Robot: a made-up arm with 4 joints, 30 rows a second.
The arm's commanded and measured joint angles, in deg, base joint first. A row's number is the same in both.
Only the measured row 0 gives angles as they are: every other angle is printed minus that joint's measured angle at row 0.
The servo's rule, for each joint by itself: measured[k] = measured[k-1] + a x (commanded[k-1-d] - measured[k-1]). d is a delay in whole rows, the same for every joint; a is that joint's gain. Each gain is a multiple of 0.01, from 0.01 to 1. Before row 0 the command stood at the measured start. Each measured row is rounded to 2 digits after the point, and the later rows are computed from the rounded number. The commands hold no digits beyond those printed.
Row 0, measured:
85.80 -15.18 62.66 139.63
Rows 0 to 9, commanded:
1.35 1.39 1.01 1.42
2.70 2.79 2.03 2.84
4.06 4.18 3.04 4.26
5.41 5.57 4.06 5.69
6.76 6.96 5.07 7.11
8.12 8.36 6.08 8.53
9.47 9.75 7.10 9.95
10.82 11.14 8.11 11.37
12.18 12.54 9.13 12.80
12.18 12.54 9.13 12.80
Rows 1 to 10, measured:
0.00 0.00 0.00 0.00
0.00 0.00 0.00 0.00
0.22 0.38 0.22 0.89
0.62 1.03 0.62 2.12
1.17 1.88 1.15 3.47
1.85 2.88 1.79 4.87
2.64 3.98 2.51 6.28
3.52 5.16 3.30 7.70
4.47 6.40 4.14 9.12
5.49 7.68 5.01 10.54
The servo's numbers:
d 2
a 0.16 0.27 0.22 0.63

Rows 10 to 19, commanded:
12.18 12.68 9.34 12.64
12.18 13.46 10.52 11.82
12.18 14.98 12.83 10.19
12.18 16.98 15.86 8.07
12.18 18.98 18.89 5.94
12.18 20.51 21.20 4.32
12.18 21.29 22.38 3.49
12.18 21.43 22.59 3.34
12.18 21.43 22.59 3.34
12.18 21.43 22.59 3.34
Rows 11 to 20, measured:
6.56 8.99 5.92 11.96
7.46 9.95 6.63 12.49
8.22 10.69 7.23 12.58
8.85 11.44 7.95 12.10
9.38 12.40 9.02 10.90
9.83 13.64 10.52 9.12
10.21 15.08 12.36 7.12
10.53 16.55 14.30 5.36
10.79 17.83 16.08 4.18
11.01 18.80 17.51 3.65

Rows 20 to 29, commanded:
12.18 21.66 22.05 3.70
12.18 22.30 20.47 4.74
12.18 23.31 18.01 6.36
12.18 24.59 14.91 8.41
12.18 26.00 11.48 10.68
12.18 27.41 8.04 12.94
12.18 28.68 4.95 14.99
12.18 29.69 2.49 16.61
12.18 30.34 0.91 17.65
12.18 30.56 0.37 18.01
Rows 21 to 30, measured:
11.20 19.51 18.63 3.45
11.36 20.03 19.50 3.38
11.49 20.47 20.06 3.58
11.60 20.96 20.15 4.31
11.69 21.59 19.68 5.60
11.77 22.40 18.63 7.37
11.84 23.37 17.06 9.46
11.89 24.46 15.08 11.65
11.94 25.60 12.85 13.75
11.98 26.70 10.57 15.55

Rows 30 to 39, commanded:
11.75 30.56 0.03 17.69
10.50 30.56 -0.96 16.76
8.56 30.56 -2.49 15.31
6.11 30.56 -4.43 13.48
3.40 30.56 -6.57 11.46
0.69 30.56 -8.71 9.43
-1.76 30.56 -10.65 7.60
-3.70 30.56 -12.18 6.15
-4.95 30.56 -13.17 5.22
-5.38 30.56 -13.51 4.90
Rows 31 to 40, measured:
12.01 27.68 8.44 16.87
12.04 28.46 6.66 17.59
11.99 29.03 5.20 17.65
11.75 29.44 3.84 17.09
11.24 29.74 2.45 15.97
10.42 29.96 0.94 14.40
9.30 30.12 -0.71 12.55
7.92 30.24 -2.47 10.58
6.37 30.33 -4.27 8.70
4.76 30.39 -6.01 7.09

